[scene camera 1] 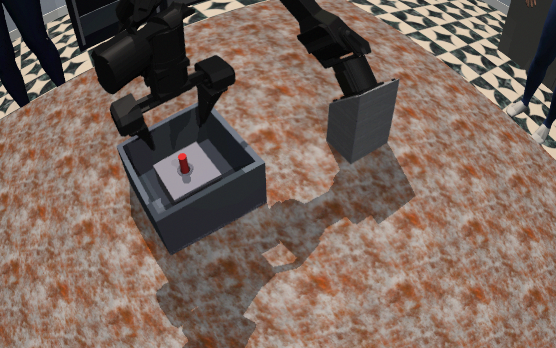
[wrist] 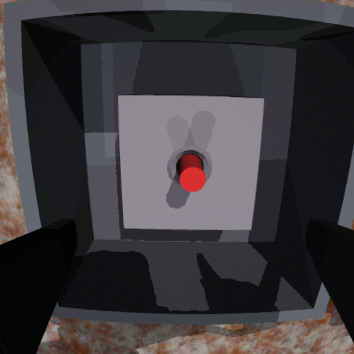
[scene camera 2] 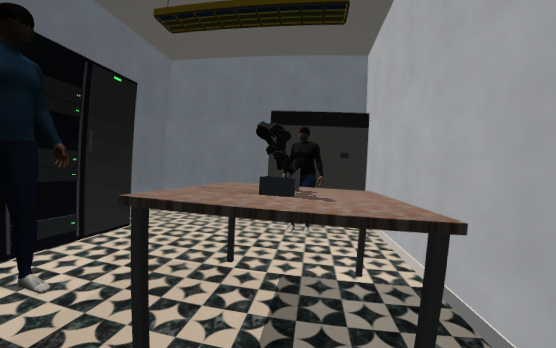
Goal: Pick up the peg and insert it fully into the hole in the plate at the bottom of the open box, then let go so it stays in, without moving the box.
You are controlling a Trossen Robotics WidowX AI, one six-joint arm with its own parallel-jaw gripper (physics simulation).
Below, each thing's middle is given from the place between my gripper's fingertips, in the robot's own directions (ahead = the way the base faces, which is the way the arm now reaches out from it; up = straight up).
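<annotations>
Red peg [wrist: 191, 175], 90 mm below my hand. Dark grey box [scene camera 1: 242, 189], 90 mm below my hand.
</annotations>
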